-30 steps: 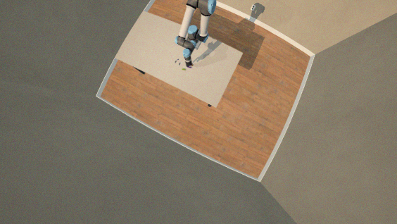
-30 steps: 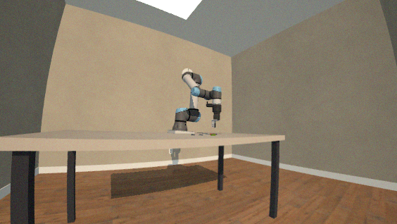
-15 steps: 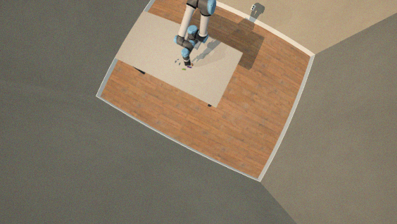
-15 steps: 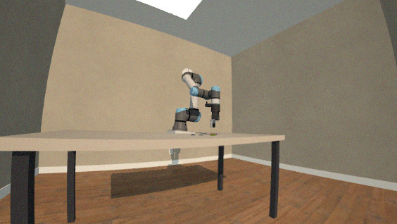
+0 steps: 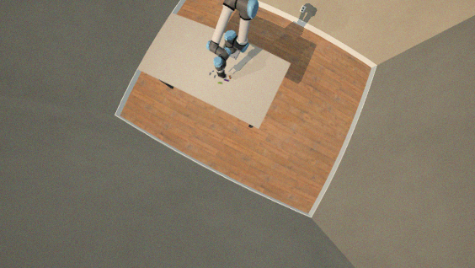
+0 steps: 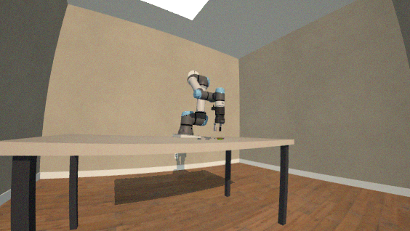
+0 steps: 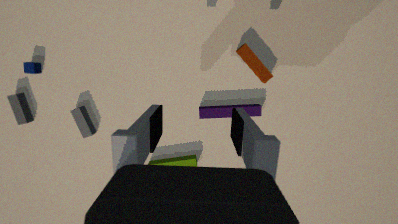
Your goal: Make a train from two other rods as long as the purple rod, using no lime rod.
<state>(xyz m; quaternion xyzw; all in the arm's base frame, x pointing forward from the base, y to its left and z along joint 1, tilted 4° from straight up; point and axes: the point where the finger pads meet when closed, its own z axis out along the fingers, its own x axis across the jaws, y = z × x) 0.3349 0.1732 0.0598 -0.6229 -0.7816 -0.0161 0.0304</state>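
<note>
Right now my hand is 10 mm short of the small blue rod, 160 mm to the left of it and 80 mm above it. The rest, counted from my hand: purple rod (30 mm to the left, 80 mm below); then orange rod (50 mm behind, 40 mm to the left, 80 mm below); then lime rod (70 mm ahead, 10 mm to the right, 80 mm below).
</note>
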